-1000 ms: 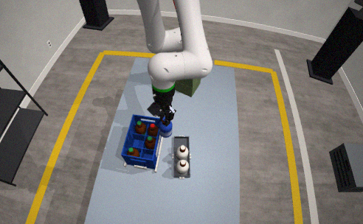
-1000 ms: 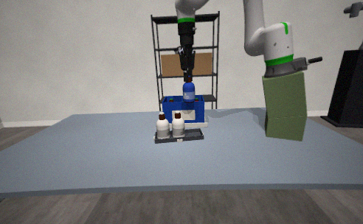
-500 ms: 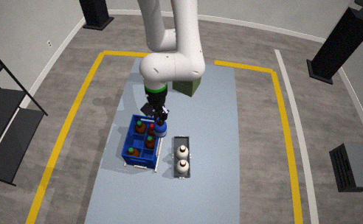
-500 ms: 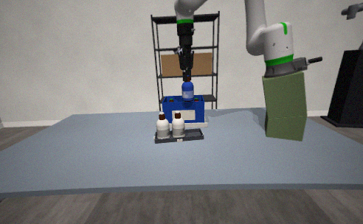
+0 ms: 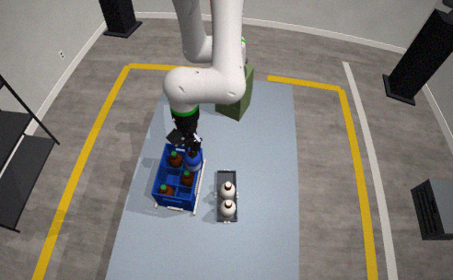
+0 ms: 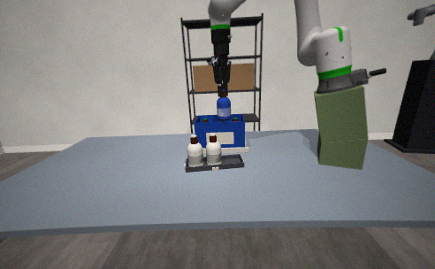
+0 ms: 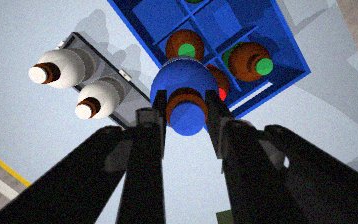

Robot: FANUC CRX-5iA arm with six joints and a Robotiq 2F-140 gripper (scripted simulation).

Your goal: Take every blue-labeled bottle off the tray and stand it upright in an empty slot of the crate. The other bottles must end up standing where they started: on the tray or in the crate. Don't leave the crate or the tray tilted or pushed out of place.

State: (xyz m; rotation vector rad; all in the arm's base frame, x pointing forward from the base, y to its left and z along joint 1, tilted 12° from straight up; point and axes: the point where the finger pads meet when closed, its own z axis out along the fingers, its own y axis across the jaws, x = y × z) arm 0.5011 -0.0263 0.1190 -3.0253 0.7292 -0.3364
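Right now the blue-labeled bottle is 80 mm below my hand. Also, from my hand: blue crate: 40 mm ahead, 70 mm to the right, 260 mm below.
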